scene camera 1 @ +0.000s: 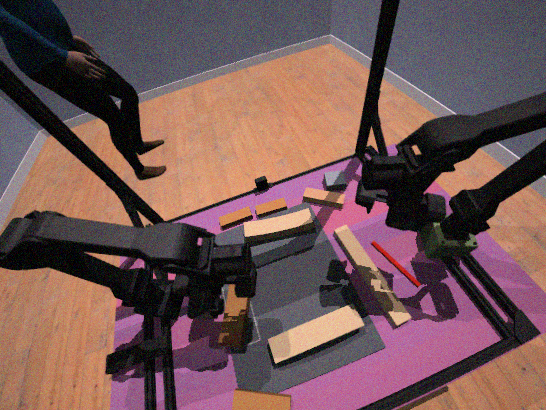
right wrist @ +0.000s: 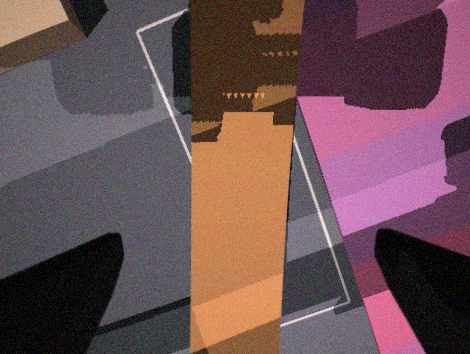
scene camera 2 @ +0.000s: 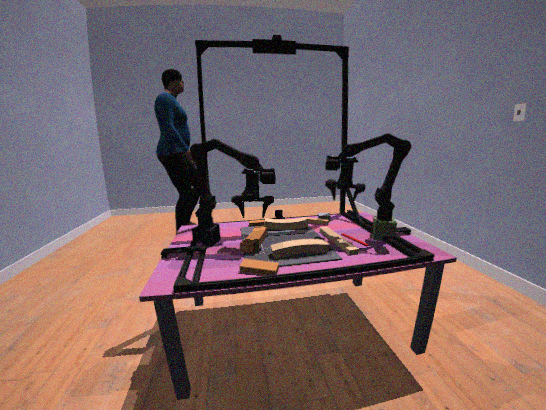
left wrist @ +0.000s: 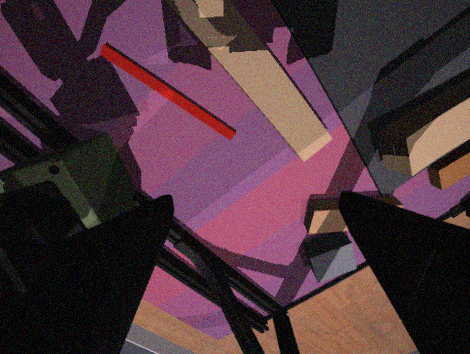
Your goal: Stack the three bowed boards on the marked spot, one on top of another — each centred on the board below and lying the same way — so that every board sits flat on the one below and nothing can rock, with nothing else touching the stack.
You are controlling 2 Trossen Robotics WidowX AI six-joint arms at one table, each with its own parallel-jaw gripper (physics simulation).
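Pixels of known places: left gripper, between the fingertips: [scene camera 1: 386, 216] [scene camera 2: 343, 202] [left wrist: 256, 201]; right gripper, between the fingertips: [scene camera 1: 226, 293] [right wrist: 249, 243] [scene camera 2: 253, 218]; left arm's base, origin of its link: [scene camera 1: 454, 229] [scene camera 2: 384, 219] [left wrist: 44, 215]; right arm's base, origin of its link: [scene camera 1: 153, 295] [scene camera 2: 205, 226].
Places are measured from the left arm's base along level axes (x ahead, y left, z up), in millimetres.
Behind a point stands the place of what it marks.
Note:
A bowed orange board [scene camera 1: 237, 310] @[x 597, y 253, z -48 mm] [scene camera 2: 254, 239] @[x 589, y 267, z -47 mm] [right wrist: 240, 200] @[x 606, y 215, z -49 mm] lies across the white outlined spot [right wrist: 320, 215] @[x 669, y 196, z -86 mm], turned at an angle to the outline. A pale bowed board [scene camera 1: 316, 334] @[x 378, y 290, z -36 mm] [scene camera 2: 300, 247] @[x 372, y 312, z -47 mm] arches upward on the front of the mat. Another pale bowed board [scene camera 1: 280, 225] @[x 503, y -22, z -46 mm] [scene camera 2: 286, 224] @[x 502, y -2, z -57 mm] [left wrist: 445, 135] @[x 458, y -46, z -43 mm] lies at the back. My right gripper [scene camera 2: 256, 210] @[x 606, y 227, z 41 mm] [right wrist: 249, 243] @[x 606, y 227, z 41 mm] is open, above and apart from the orange board, with its fingers to either side in the wrist view. My left gripper [scene camera 2: 345, 196] @[x 207, y 13, z 82 mm] [left wrist: 256, 201] @[x 207, y 13, z 82 mm] is open and empty, raised at the right. Arm shadows cover part of the orange board.
A long pale plank [scene camera 1: 350, 245] @[x 277, y 28, z -71 mm] [scene camera 2: 340, 241] @[x 212, y 157, z -71 mm] [left wrist: 270, 90] @[x 257, y 50, z -71 mm] and a red stick [scene camera 1: 395, 263] @[x 145, y 74, z -87 mm] [left wrist: 167, 92] @[x 142, y 76, z -86 mm] lie right of the grey mat [scene camera 1: 295, 280] @[x 444, y 146, z -87 mm]. An orange block [scene camera 1: 261, 400] @[x 502, y 444, z -65 mm] [scene camera 2: 259, 266] @[x 497, y 470, z -67 mm] lies in front. Small orange, tan and grey blocks line the back. Black rails run along the table.

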